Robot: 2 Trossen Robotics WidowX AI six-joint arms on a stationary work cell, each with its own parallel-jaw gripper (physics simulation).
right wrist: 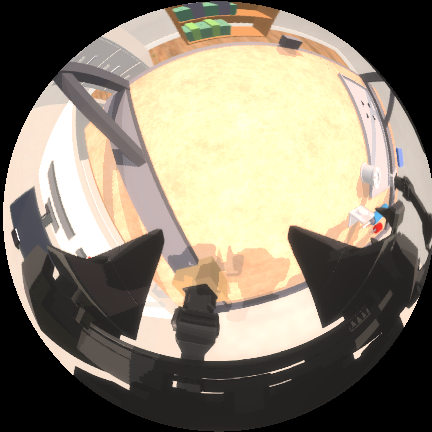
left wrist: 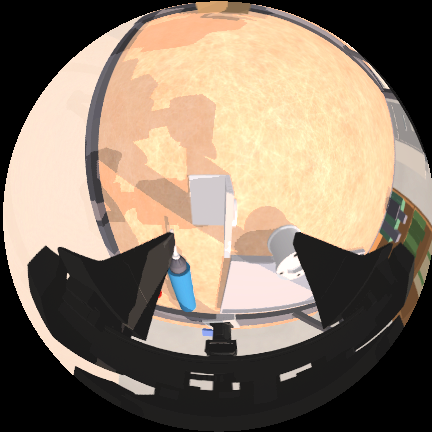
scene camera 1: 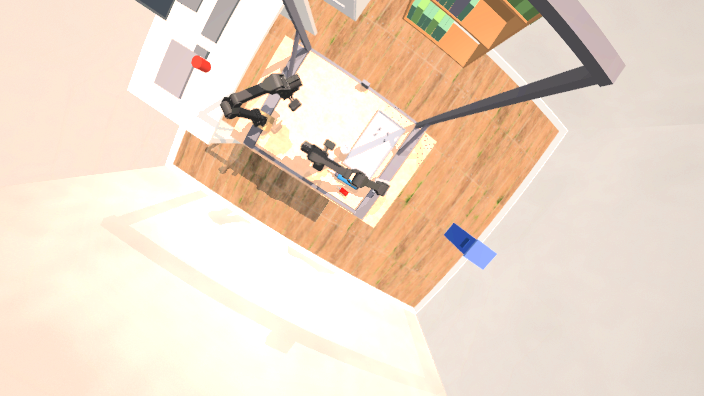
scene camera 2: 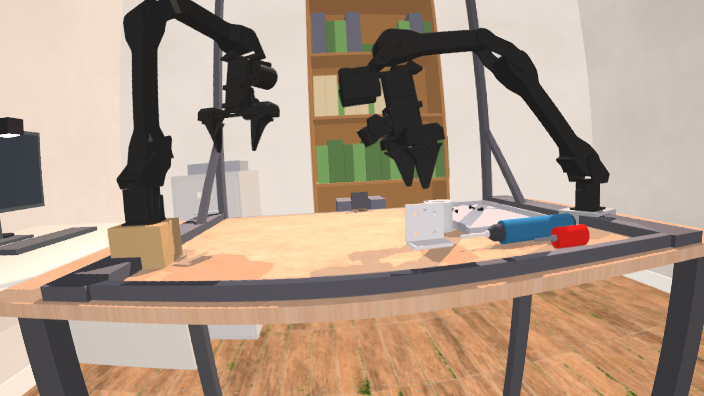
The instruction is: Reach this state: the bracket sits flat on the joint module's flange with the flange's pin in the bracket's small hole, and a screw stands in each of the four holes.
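Places are measured from the left arm's base along level axes (x left, y down, z back), in millimetres.
Pixels of known places: left gripper, between the fingertips: point(right wrist: 373, 223) point(left wrist: 237, 238) point(scene camera 2: 417, 187); right gripper, between the fingertips: point(right wrist: 227, 234) point(scene camera 1: 289, 97) point(scene camera 2: 236, 151); left arm's base, origin of its link: point(right wrist: 395, 180) point(left wrist: 221, 324) point(scene camera 1: 381, 186) point(scene camera 2: 587, 209); right arm's base, origin of its link: point(right wrist: 199, 292) point(scene camera 1: 261, 120) point(scene camera 2: 144, 222).
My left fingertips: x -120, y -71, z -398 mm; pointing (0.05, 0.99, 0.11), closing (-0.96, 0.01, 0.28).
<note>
Ahead of a thing's pixels: the offset from my left fingertips to its top centre.
The white L-shaped bracket {dx +26, dy +28, dz +4 mm} point(scene camera 2: 424, 220) point(left wrist: 207, 200) point(right wrist: 360, 214) stands on the table with one plate down and its holed plate upright. The white cylindrical joint module {dx -69, dy +35, dz +102 mm} point(scene camera 2: 446, 216) point(left wrist: 283, 244) point(right wrist: 369, 175) stands apart from it, behind it in scene camera 2. Several black screws {dx -230, dy +84, dz +351 mm} point(scene camera 2: 472, 207) point(right wrist: 368, 112) are at the pale tray {dx -133, dy +82, dz +281 mm} point(scene camera 1: 364, 150) point(left wrist: 257, 292). My left gripper point(scene camera 2: 417, 186) point(left wrist: 237, 238) is open and empty above the bracket. My right gripper point(scene camera 2: 236, 150) point(right wrist: 227, 234) is open and empty, high above the table's left part in scene camera 2. The flange's pin cannot be made out.
A blue-handled screwdriver point(scene camera 1: 347, 181) point(scene camera 2: 532, 229) point(left wrist: 182, 290) lies right of the bracket in scene camera 2, its tip towards it. A red-handled tool {dx +208, dy +64, dz +140 mm} point(scene camera 1: 344, 191) point(scene camera 2: 571, 236) lies in front of the screwdriver. A dark frame rail point(scene camera 2: 310, 291) runs along the table's front edge.
</note>
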